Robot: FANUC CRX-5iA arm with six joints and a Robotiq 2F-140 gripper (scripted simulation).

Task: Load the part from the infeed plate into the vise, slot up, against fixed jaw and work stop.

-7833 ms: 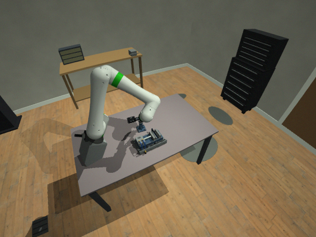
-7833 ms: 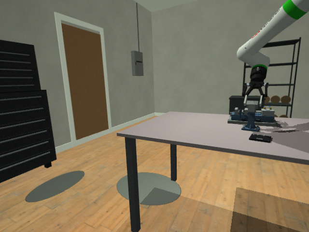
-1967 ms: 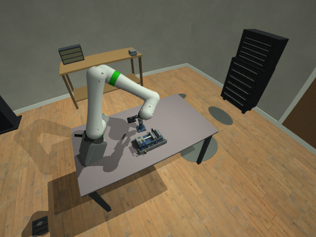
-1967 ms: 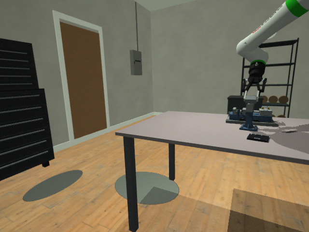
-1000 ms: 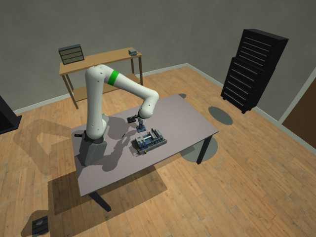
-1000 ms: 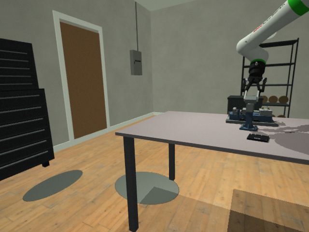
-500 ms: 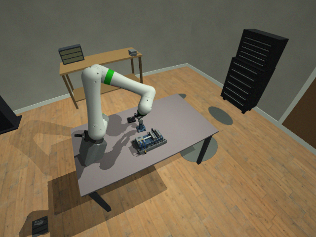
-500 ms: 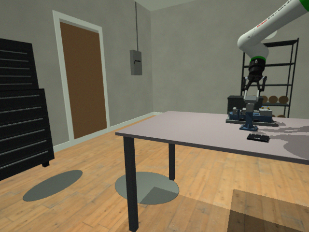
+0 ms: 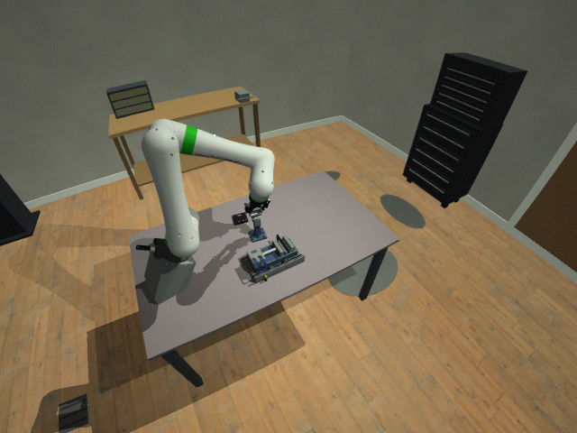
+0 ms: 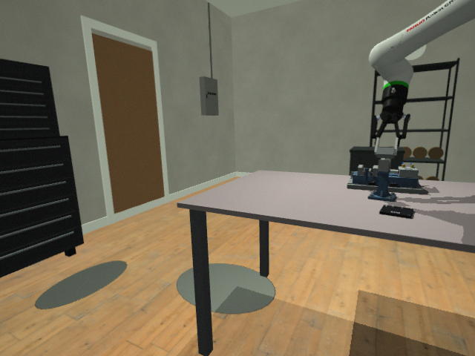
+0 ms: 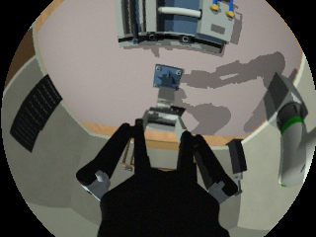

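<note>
Right now my hand is 1 cm to the right of the part and 2 cm above it. Round my hand: air cylinder: 9 cm behind, 20 cm to the right, 13 cm below; then vise: 1 cm ahead, 20 cm to the right, 17 cm below; then black infeed plate: 5 cm behind, 19 cm to the left, 20 cm below.
</note>
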